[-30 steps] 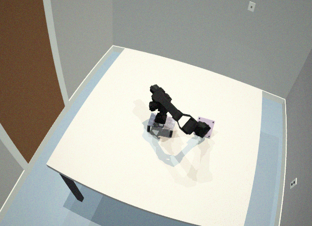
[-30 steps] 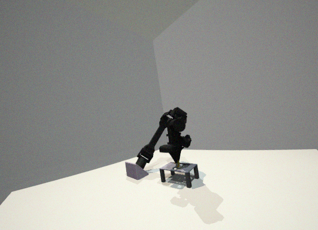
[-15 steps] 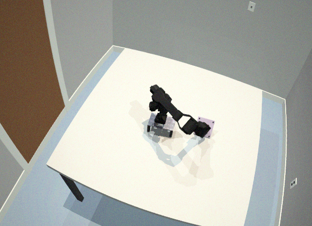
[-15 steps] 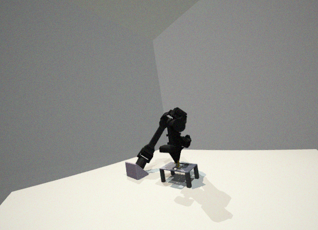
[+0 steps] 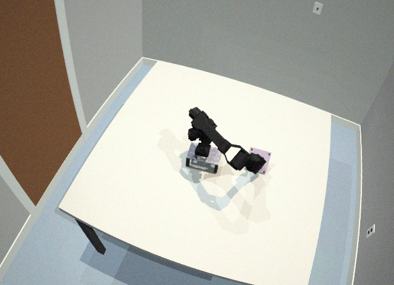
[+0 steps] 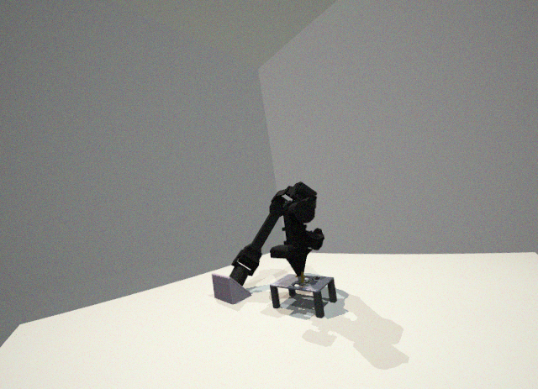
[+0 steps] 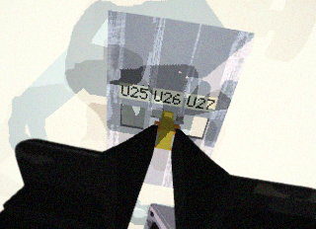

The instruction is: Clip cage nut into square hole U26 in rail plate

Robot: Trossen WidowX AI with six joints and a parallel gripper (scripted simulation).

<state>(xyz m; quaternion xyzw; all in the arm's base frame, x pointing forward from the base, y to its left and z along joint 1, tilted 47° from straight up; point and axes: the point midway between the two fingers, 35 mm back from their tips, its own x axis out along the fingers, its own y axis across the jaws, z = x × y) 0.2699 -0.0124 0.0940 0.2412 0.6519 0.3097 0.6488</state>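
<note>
The yellow cage nut is 10 mm below my gripper tip.
</note>
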